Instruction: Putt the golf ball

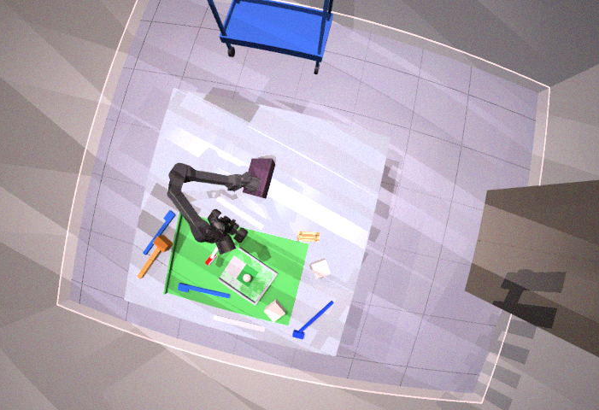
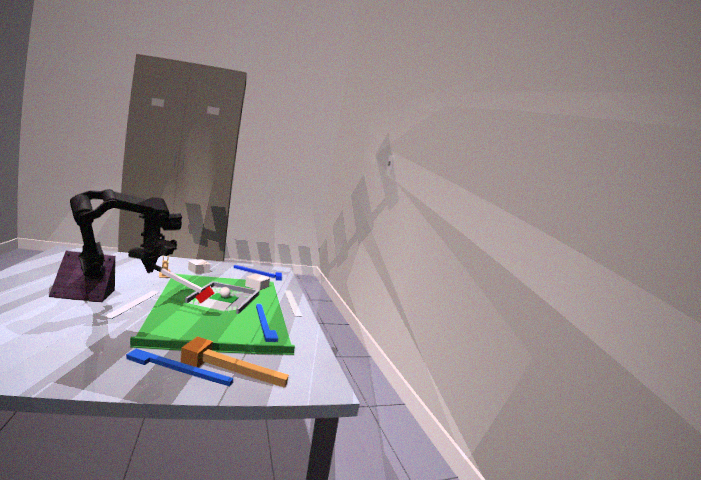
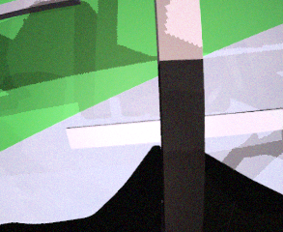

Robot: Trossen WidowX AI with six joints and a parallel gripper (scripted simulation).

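The red putter lies 11 cm ahead of my gripper tip and 4 cm to the right of it. Round my gripper tip: white golf ball 27 cm ahead, 11 cm to the left, 9 cm below; then blue putter 43 cm ahead, 53 cm to the left, 11 cm below.
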